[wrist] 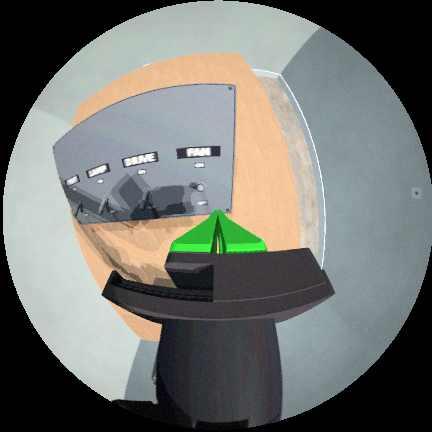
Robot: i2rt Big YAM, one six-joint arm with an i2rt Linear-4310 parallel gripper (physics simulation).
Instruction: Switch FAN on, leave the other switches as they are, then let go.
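Places are measured from the arm's base along level axes (x left, y back, z up), in millimetres.
Where they show: gripper, between the fingertips: (217,214).
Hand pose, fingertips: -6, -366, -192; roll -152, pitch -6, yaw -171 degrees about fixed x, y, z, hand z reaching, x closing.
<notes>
Each offset is from my fingertips to the centre of the thing, as dx, dy, dz. "*": to the spot under its first point. Level surfaces: height alone.
The grey switch panel (200,115) lies in the upper left of the wrist view. The FAN switch {* +25, -32, -87} (200,187) shows as a short knob seen nearly end-on, between its ON label above and a pale label below; its exact tilt is hard to tell. The DRIVE switch {* +135, +6, -114} (145,200) and LAMP switch {* +253, +30, -116} (104,205) levers slant down and left in the view. Another lever {* +370, +55, -118} (78,209) stands at the far left, its label too small to read surely. My gripper (217,214) is shut and empty, its green tips below and right of the FAN knob, apart from it in the view, by the panel's lower right corner.
The wooden table {dz -231} (265,165) surrounds the panel, and its right edge curves down the view. A pale strip with a white rim (305,165) runs beyond that edge. Dark arm shadows fall across the panel's lower part and the table below it.
</notes>
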